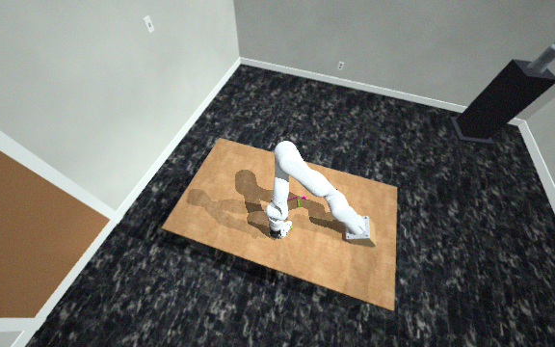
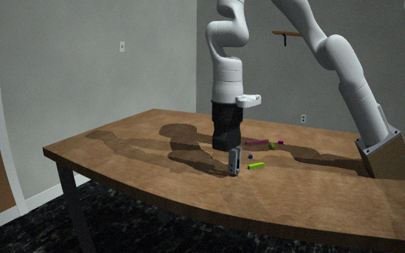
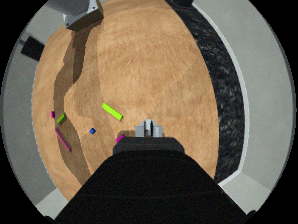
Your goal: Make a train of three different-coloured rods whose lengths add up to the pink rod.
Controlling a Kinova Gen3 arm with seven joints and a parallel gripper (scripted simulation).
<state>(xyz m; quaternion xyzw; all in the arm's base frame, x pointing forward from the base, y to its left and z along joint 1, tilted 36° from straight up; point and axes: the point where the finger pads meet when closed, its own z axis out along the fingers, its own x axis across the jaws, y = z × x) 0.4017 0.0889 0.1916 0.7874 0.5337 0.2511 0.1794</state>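
Right now my hand is 3 cm past the blue rod, 13 cm to the left of it and 2 cm above it. The rest, counted from my hand: pink rod: 4 cm behind, 27 cm to the right, 2 cm below; grey rod: 1 cm below.
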